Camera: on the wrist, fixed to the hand. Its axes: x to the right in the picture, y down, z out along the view.
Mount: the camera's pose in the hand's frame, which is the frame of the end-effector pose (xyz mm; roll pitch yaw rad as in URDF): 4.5 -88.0 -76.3 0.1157 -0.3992 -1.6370
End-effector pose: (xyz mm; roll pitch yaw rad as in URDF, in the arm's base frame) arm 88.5 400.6 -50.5 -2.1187 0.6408 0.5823
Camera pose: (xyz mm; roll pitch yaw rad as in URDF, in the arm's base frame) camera 159.5 424.2 38.9 -2.3341 -0.5273 1.7995
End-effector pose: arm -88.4 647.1 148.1 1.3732 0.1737 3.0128
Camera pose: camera -82.8 588.4 47.6 -0.2913 0.9310 1.0957
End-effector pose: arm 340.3 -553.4 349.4 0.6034 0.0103 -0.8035
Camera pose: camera 321.6 -576.0 236.6 0.0669 0.2024 -2.4387
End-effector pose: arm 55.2 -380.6 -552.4 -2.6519 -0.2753 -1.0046
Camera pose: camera 76.9 -336.9 -446.5 2.9506 -0.0695 0.6495
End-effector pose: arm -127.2 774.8 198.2 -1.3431 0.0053 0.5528
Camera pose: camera -73.6 697.2 266.7 2.9224 -1.3898 2.4385
